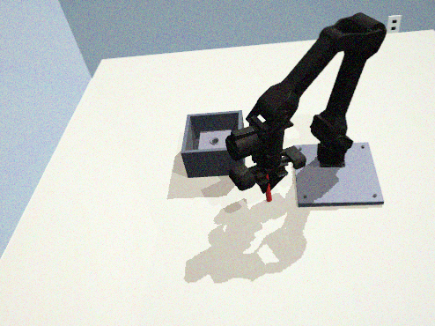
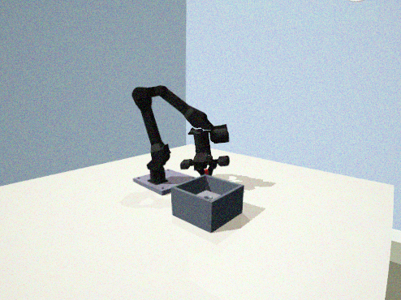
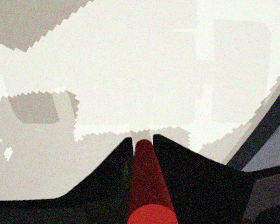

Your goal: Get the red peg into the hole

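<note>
The pale plate is 16 cm to the right of my gripper tip, 14 cm ahead of it and 2 cm above it. The rest, counted from my gripper tip: red peg (2 cm above, 1 cm behind); grey box (16 cm to the right, 14 cm ahead).
</note>
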